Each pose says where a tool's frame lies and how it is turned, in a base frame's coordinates. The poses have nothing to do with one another.
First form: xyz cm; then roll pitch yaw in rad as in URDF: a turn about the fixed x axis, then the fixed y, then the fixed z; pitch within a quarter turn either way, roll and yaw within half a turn.
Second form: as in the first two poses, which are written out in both.
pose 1, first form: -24.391 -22.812 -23.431 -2.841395 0.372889 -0.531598
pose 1, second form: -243.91 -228.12 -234.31 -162.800 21.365 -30.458
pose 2, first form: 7.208 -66.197 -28.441 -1.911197 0.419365 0.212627
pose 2, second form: 72.08 -661.97 -284.41 -109.504 24.028 12.183
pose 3, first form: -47.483 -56.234 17.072 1.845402 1.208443 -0.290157
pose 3, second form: -474.83 -562.34 170.72 105.734 69.239 -16.625
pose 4, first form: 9.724 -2.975 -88.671 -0.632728 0.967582 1.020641
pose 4, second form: 97.24 -29.75 -886.71 -36.253 55.438 58.478
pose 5, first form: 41.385 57.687 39.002 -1.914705 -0.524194 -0.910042
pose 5, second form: 413.85 576.87 390.02 -109.705 -30.034 -52.142
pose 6, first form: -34.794 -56.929 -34.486 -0.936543 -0.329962 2.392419
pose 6, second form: -347.94 -569.29 -344.86 -53.660 -18.905 137.076
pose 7, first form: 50.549 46.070 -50.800 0.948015 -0.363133 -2.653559
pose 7, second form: 505.49 460.70 -508.00 54.317 -20.806 -152.038
